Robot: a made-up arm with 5 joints.
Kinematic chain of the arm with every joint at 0, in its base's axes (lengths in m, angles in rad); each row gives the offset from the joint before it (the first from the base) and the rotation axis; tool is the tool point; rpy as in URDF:
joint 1: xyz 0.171 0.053 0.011 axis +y
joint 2: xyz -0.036 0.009 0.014 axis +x
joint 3: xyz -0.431 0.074 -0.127 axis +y
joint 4: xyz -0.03 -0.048 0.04 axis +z
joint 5: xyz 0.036 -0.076 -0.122 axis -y
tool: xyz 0.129 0.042 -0.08 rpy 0 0 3.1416
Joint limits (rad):
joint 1: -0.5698..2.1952
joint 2: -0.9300..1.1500
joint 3: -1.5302..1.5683
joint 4: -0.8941..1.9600
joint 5: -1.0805..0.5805
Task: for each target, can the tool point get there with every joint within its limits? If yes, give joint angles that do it. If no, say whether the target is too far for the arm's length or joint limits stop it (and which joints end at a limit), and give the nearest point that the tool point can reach.
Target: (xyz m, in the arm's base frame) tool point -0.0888 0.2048 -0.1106
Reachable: yes | joints 0.0771 0.2687 -1.1036 1.1022 -0.6081
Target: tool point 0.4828 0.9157 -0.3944
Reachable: no: too far | nearest point -0.0316 0.3525 -0.3138 | short by 0.767 m
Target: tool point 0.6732 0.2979 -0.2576
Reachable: no: joint limits stop it (at a limit: joint 1, joint 2, joint 3) | nearest point 0.4685 0.2411 0.1803 | short by 0.487 m
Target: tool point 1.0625 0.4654 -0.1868
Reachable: no: too far | nearest point 0.5204 0.2711 0.2295 | short by 0.711 m
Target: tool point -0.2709 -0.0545 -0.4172
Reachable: yes | joints -0.2177 -0.7221 0.4228 1.3348 -0.4263
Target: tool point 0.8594 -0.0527 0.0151
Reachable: no: joint limits stop it (at a limit: joint 1, joint 2, joint 3, joint 5) | nearest point 0.5136 0.1386 0.2378 | short by 0.454 m
